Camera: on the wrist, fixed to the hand. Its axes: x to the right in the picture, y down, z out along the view.
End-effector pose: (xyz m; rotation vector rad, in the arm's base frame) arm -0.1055 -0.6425 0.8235 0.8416 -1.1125 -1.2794
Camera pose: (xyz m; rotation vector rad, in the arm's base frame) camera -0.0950 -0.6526 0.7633 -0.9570 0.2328 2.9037
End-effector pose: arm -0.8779 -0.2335 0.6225 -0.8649 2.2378 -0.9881
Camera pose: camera -0.8785 -0.2499 0.6822 -2.8351 1.0041 -0.5267
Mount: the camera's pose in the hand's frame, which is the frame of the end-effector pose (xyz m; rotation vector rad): -0.0004 -0.0551 -0.0282 -0.4864 -0.5295 -1.5822
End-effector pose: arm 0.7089 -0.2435 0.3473 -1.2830 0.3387 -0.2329
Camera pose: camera 0.6990 -0.2835 0.3935 -1.7829 -1.2253 -1.1490
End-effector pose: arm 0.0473 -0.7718 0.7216 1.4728 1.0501 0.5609
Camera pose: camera 0.0079 -0.7623 0.6748 0.0555 1.1697 -0.6509
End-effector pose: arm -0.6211 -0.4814 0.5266 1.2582 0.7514 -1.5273
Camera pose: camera -0.6629 -0.4379 0.5128 -0.3983 1.7542 -2.4225
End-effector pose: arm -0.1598 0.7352 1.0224 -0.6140 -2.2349 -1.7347
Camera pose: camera -0.1870 0.6967 0.9823 -0.5477 1.2802 1.3786
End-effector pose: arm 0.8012 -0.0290 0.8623 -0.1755 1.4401 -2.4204
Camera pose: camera 0.7827 0.0190 0.8967 1.5843 -1.0883 1.3660
